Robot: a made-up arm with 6 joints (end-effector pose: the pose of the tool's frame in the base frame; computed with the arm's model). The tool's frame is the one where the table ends.
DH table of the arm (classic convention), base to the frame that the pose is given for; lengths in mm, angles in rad. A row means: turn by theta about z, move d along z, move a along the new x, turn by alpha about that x. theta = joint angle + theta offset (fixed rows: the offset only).
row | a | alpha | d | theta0
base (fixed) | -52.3 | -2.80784 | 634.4 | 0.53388
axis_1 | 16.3 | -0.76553 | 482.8 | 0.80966
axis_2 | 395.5 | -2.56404 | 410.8 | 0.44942
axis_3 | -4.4 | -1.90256 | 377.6 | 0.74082
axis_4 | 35.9 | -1.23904 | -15.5 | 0
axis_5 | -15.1 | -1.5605 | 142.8 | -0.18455
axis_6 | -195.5 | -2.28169 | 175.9 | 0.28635
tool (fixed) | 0 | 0 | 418.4 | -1.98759
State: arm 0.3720 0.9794 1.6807 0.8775 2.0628 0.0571
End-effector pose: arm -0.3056 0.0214 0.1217 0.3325 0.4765 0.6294 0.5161
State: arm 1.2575 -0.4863 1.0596 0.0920 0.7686 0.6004
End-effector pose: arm -0.6158 -0.1319 0.2544 0.3133 -0.0568 -0.3215 -0.8918
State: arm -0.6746 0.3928 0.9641 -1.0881 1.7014 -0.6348
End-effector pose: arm -0.0043 -0.4005 0.4095 0.7059 0.2260 0.0416 -0.6700
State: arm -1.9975 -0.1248 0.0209 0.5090 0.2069 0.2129
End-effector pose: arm 0.1722 0.1057 0.4192 0.8602 0.3804 -0.3309 -0.0768
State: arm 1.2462 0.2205 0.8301 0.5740 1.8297 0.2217
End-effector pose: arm -0.1900 -0.0028 0.1862 0.4105 0.6905 0.3318 0.4945
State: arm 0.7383 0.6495 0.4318 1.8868 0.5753 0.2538
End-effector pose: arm -0.1095 -0.0564 0.4228 0.1398 0.8318 -0.1144 0.5248
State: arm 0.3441 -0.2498 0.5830 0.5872 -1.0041 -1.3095
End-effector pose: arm 0.0849 -0.1469 0.3105 0.8776 -0.4358 -0.0886 0.1787
